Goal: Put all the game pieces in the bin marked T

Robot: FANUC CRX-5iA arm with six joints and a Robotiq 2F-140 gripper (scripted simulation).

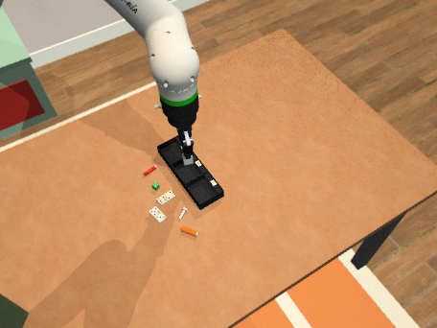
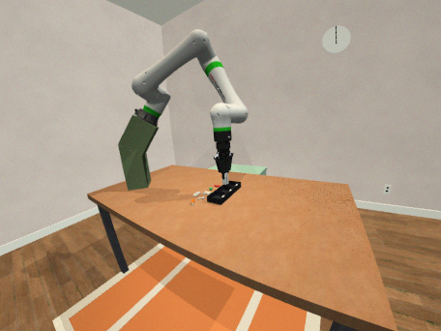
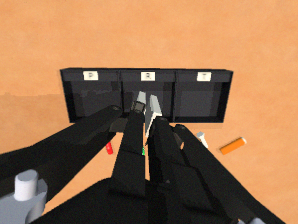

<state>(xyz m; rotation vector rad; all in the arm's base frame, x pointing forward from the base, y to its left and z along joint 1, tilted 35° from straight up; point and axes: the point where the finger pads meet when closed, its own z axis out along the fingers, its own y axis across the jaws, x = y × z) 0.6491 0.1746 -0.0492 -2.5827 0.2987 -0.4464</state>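
My gripper is now 8 cm above the black three-compartment bin. Round my hand: red cylinder: 11 cm behind, 5 cm to the left, 9 cm below; then domino: 10 cm behind, 6 cm to the right, 9 cm below; then green die: 11 cm behind, 1 cm to the right, 9 cm below.
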